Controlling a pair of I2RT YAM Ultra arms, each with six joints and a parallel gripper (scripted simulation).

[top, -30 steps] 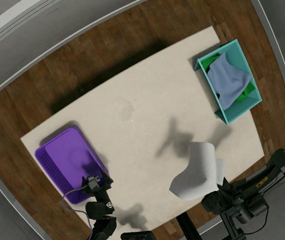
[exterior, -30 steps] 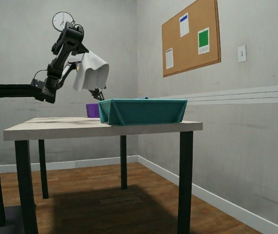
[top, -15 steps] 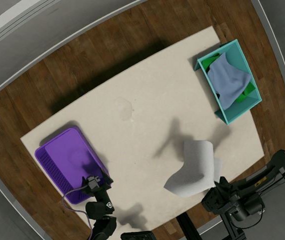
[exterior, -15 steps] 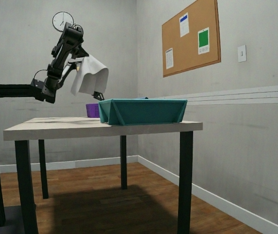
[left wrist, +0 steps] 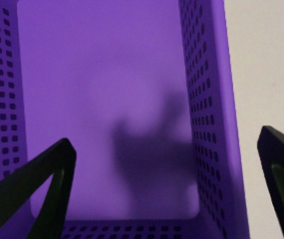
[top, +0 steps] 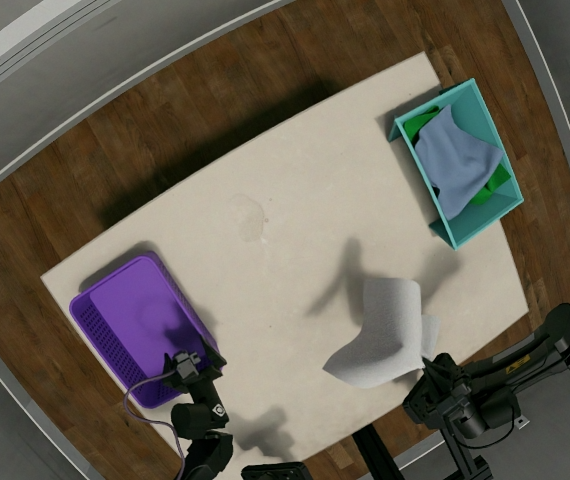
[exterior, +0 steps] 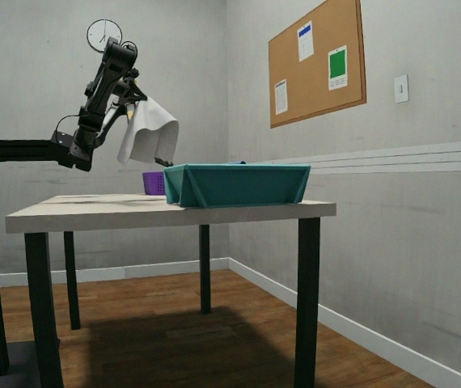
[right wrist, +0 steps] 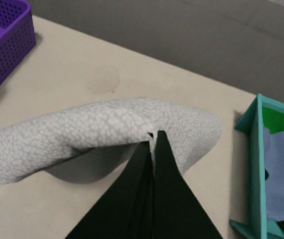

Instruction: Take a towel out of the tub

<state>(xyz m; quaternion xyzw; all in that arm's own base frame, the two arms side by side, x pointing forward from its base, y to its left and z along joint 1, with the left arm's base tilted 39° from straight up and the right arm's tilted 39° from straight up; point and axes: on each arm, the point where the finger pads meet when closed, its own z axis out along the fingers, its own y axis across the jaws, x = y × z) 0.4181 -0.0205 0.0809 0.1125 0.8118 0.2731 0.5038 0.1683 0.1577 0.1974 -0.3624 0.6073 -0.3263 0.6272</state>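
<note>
Right now my left hand is 5 cm short of the purple basket, 8 cm to the right of it and 10 cm above it. The rest, counted from my left hand: teal tub (1 cm ahead, 81 cm to the right, 10 cm below).
</note>
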